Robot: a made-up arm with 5 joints.
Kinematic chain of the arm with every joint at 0, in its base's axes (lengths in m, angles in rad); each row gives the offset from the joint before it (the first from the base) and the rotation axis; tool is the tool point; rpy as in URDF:
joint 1: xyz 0 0 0.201 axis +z
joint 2: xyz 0 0 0 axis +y
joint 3: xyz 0.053 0 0.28 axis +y
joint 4: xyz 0.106 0 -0.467 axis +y
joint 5: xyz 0.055 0 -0.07 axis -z
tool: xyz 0 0 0 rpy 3.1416 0 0
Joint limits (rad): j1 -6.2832..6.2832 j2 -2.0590..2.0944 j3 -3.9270..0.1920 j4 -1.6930..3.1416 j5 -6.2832..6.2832
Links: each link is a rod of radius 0.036 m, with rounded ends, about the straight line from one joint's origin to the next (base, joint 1, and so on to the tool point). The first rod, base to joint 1, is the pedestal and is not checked.
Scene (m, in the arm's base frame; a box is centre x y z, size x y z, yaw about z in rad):
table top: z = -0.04
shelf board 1: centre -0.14 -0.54 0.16 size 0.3 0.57 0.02 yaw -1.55
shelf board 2: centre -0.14 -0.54 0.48 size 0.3 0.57 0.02 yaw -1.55
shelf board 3: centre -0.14 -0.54 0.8 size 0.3 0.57 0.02 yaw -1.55
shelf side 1: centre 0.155 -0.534 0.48 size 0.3 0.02 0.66 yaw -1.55
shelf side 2: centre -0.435 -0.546 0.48 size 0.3 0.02 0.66 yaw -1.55
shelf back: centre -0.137 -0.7 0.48 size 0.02 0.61 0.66 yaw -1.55
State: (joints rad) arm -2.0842 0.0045 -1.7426 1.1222 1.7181
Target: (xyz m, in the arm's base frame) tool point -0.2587 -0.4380 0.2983
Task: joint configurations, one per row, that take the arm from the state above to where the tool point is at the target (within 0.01 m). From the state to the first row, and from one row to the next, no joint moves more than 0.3 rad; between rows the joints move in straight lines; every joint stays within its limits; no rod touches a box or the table.
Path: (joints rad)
1: -2.2160 -0.2592 -1.5112 1.2612 1.7181
2: -2.3478 -0.5230 -1.2798 1.4001 1.7181
3: -2.3318 -0.5260 -1.0665 1.4790 1.7181
4: -2.3158 -0.5291 -0.8531 1.5578 1.7181
5: -2.2998 -0.5322 -0.6398 1.6367 1.7181
6: -2.2020 -0.3458 -0.8034 1.5210 1.7181
7: -2.1043 -0.1594 -0.9669 1.4052 1.7181

